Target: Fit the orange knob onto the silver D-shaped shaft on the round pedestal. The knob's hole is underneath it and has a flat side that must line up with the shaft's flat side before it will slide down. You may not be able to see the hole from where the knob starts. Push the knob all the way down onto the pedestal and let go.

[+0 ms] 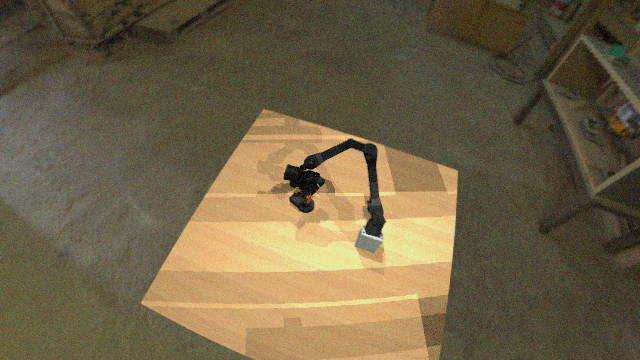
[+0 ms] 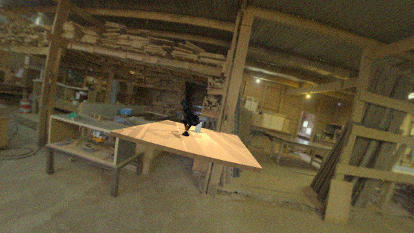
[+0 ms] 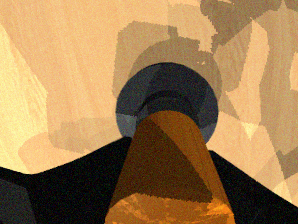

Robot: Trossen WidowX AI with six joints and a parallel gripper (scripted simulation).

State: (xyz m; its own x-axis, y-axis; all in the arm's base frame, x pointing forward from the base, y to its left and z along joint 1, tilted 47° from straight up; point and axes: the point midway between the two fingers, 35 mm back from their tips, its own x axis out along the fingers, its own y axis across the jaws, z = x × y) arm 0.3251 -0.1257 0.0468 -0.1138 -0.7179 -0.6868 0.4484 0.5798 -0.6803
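My gripper tip is now 30 mm below the orange knob. Also, from my gripper tip: dark pedestal (40 mm below).
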